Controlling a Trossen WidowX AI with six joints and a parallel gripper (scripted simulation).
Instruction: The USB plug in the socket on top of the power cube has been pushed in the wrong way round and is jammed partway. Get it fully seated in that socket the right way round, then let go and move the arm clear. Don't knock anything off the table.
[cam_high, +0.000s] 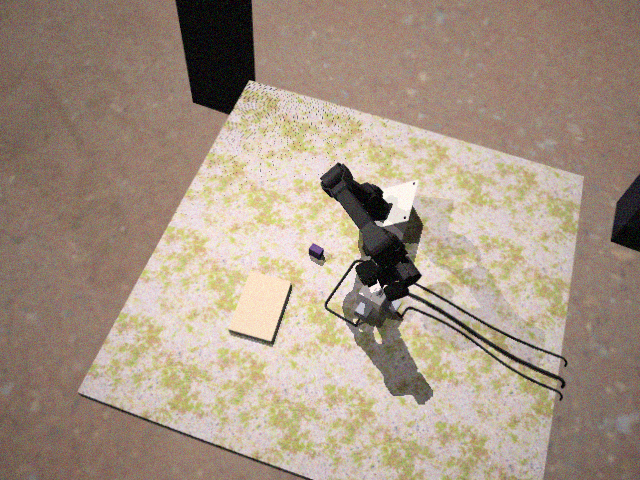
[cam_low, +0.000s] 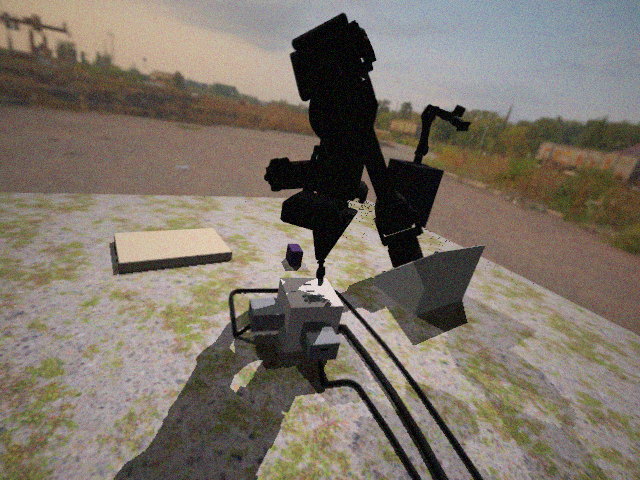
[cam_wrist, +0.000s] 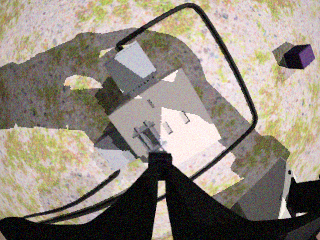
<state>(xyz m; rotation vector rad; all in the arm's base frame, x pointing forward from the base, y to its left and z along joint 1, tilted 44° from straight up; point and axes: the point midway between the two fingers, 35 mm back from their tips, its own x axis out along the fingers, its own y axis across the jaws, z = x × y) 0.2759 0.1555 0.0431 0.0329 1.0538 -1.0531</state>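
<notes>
My gripper tip is 1 cm above the small dark USB plug. Round my gripper tip: small purple block: 8 cm behind, 23 cm to the right, 12 cm below; tan flat board: 16 cm ahead, 32 cm to the right, 13 cm below.
</notes>
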